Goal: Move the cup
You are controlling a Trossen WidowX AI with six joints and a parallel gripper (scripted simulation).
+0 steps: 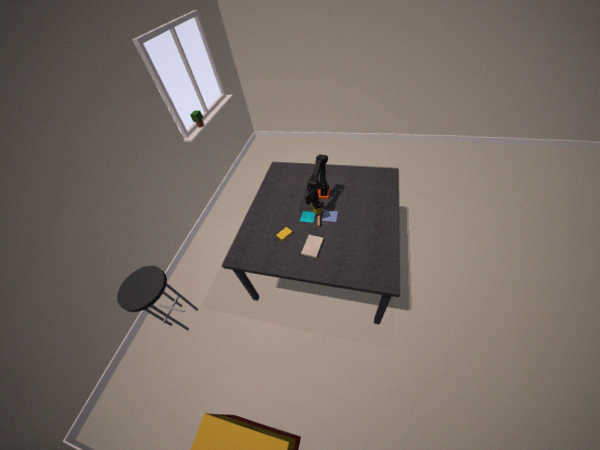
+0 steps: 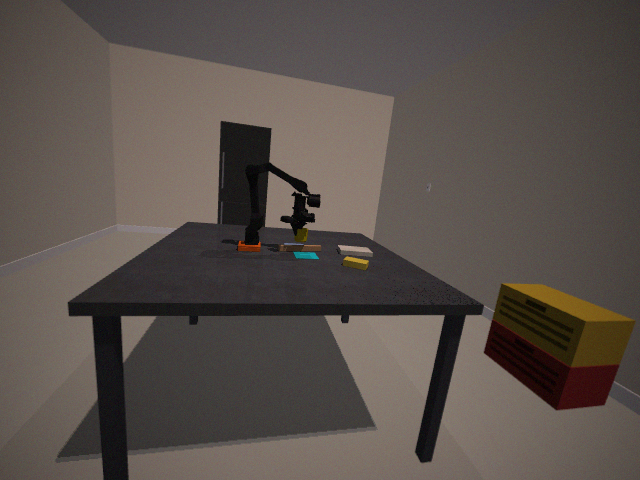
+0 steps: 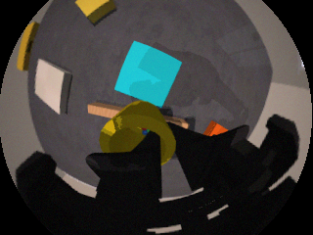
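The cyan pad is 40 mm ahead of my gripper tip, 70 mm to the right of it and 100 mm below it. Round my gripper tip: blue-grey pad 30 mm ahead, 120 mm to the left, 100 mm below; wooden bar 30 mm ahead, 20 mm to the left, 80 mm below; yellow cup 20 mm ahead, 10 mm to the left.
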